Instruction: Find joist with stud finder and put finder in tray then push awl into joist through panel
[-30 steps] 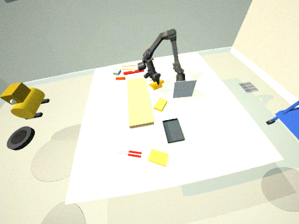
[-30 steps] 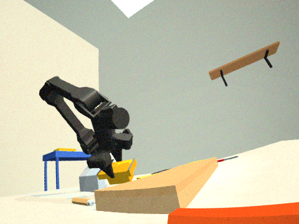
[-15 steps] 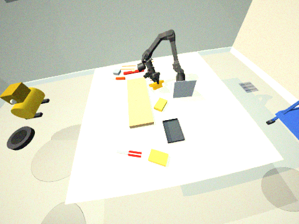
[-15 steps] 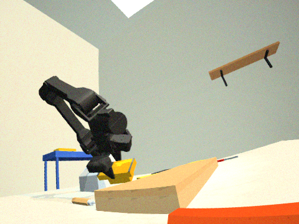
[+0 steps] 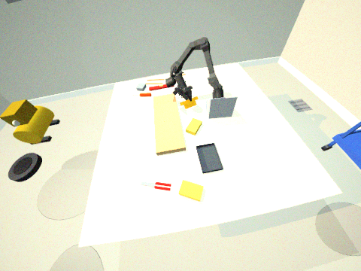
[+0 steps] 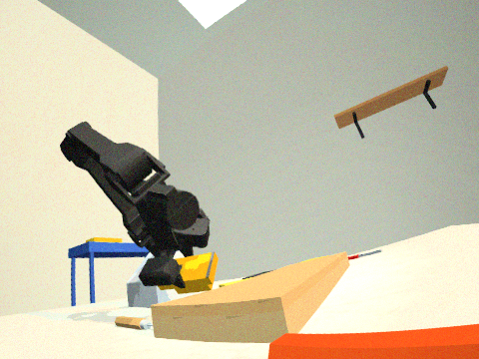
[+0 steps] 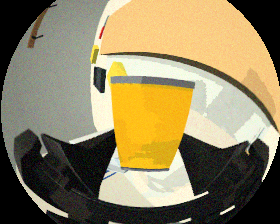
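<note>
Right now the awl is 15 cm to the right of my gripper tip, 7 cm below it and 3 cm ahead of it. Round my gripper tip: yellow stud finder 2 cm below, 2 cm behind, 1 cm to the left; red level 34 cm to the right, 19 cm ahead, 6 cm below; dark tray 43 cm to the left, 6 cm below, 2 cm behind.
</note>
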